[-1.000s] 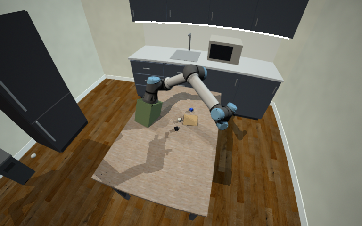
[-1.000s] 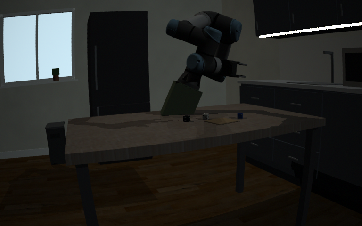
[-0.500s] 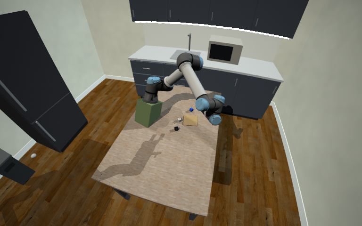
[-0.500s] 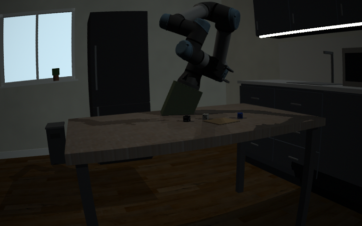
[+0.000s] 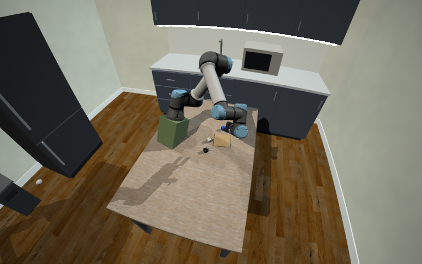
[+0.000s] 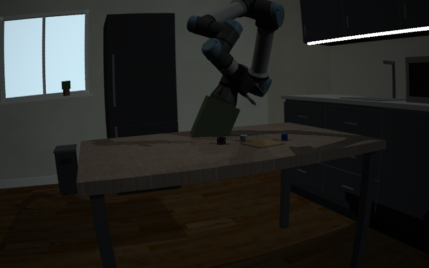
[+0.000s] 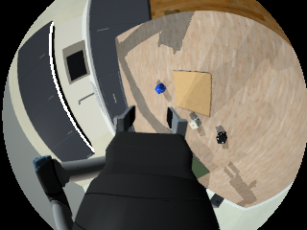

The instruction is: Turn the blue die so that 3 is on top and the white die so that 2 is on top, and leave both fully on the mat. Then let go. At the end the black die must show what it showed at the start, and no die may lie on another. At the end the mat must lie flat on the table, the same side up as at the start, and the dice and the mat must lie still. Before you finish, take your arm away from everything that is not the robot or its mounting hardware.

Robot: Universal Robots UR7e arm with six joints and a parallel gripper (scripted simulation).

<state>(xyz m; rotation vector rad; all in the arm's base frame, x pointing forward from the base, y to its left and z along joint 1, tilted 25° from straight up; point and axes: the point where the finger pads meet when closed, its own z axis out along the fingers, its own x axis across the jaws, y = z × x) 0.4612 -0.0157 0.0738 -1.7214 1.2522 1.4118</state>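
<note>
The black die is 20 cm below my hand, 14 cm behind it and 12 cm to the right of it. The rest, counted from my hand: white die 20 cm below, 16 cm behind, 1 cm to the right; then blue die 20 cm below, 18 cm to the left, 10 cm behind; then tan mat 21 cm below, 6 cm behind, 5 cm to the left.
</note>
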